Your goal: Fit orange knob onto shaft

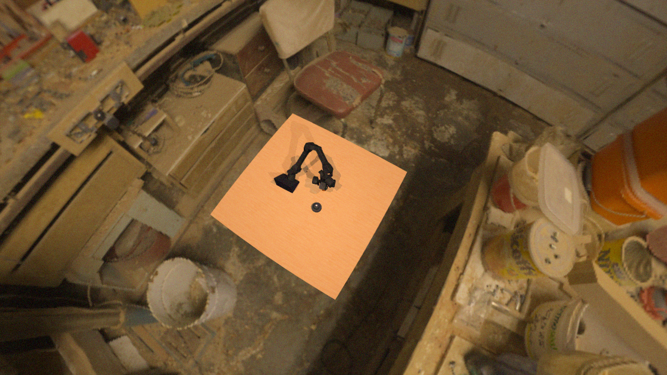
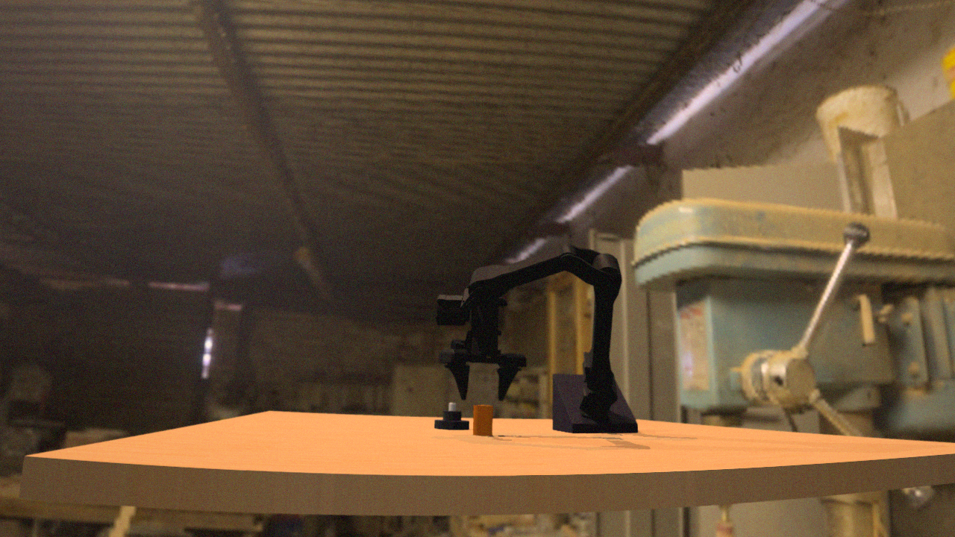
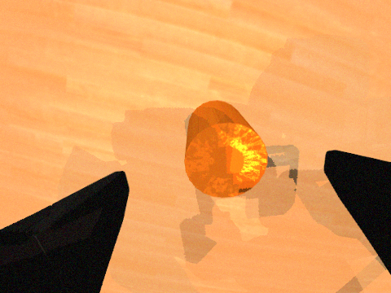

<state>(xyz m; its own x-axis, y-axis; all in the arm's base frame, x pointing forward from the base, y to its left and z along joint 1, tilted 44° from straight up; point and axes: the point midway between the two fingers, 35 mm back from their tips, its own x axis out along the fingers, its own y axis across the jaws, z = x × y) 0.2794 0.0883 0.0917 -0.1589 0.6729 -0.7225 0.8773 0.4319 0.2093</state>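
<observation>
Now: the orange knob 3 cm below my gripper tip. From my gripper tip the other things lie so: round pedestal (6 cm ahead, 17 cm to the right, 4 cm below).
</observation>
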